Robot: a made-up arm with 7 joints.
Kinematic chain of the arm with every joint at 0, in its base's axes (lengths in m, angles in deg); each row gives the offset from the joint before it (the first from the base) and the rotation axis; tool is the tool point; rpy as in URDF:
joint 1: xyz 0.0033 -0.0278 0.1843 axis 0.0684 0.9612 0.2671
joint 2: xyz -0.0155 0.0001 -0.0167 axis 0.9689 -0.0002 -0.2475
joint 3: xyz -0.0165 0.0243 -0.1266 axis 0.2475 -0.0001 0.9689
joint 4: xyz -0.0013 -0.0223 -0.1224 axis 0.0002 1 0
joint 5: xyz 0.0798 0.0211 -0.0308 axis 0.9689 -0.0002 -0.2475
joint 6: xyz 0.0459 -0.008 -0.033 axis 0.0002 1 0
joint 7: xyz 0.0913 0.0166 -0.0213 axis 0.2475 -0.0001 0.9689
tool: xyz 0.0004 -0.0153 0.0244 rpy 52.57 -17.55 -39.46
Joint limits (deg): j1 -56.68..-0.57 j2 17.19..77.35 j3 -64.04..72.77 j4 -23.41..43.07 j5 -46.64..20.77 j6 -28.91..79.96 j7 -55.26..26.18
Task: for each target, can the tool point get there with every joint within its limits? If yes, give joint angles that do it. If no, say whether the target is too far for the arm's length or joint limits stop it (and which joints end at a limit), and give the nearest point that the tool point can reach.
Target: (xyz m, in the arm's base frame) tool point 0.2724 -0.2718 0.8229
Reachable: no: too far | nearest point 0.1880 0.0985 0.3885 | short by 0.577 m
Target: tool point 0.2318 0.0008 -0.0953
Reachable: yes | joints -11.23 29.98 -23.75 -15.83 6.00 29.03 4.25
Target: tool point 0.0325 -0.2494 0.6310
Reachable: no: joint limits stop it (at a limit: joint 1, joint 2, joint 4, joint 7) | nearest point 0.1179 0.0979 0.3836 | short by 0.435 m
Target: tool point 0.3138 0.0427 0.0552
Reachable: yes | joints -41.30 62.80 -35.19 -17.79 -17.66 24.87 6.16
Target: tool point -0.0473 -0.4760 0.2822
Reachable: no: joint limits stop it (at a limit: joint 1, joint 2, joint 3, joint 4, joint 7) | nearest point 0.1654 -0.1988 0.0803 | short by 0.404 m
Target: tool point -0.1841 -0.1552 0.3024
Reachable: no: joint limits stop it (at a limit: joint 1, joint 2, joint 3, joint 4, joint 6, joint 7) | nearest point -0.0185 0.1476 0.3609 | short by 0.350 m
